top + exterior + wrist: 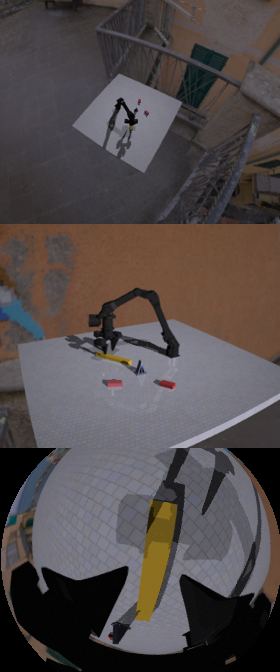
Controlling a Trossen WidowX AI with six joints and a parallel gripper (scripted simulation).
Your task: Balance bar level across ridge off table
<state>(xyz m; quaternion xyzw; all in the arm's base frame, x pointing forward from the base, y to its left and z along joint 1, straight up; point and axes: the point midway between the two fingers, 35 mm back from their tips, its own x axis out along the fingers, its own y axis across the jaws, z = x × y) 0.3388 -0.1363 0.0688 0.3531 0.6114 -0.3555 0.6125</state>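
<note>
Now: the yellow bar 10 mm behind my gripper tip, 30 mm to the left of it and 30 mm below it.
</note>
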